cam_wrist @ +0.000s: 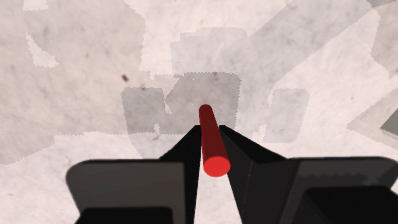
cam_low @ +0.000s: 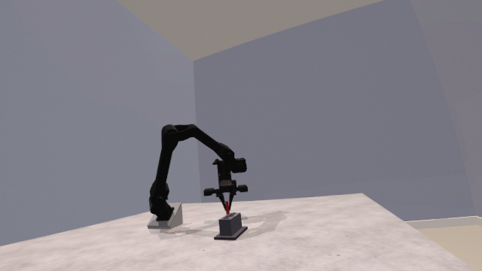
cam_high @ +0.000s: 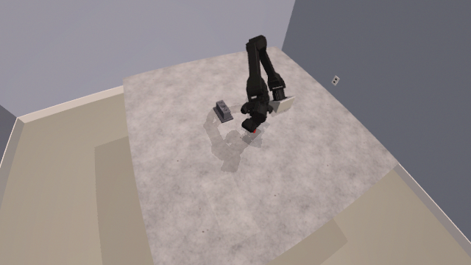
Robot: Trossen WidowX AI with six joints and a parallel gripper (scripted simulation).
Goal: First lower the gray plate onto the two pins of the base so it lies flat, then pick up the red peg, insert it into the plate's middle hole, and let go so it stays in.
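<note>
Right now my gripper tip is 8 cm short of the gray plate and 19 cm to the left of it. Round my gripper tip: dark flat base: 8 cm ahead, 19 cm to the right, 3 cm below; red peg: right at my gripper tip.
</note>
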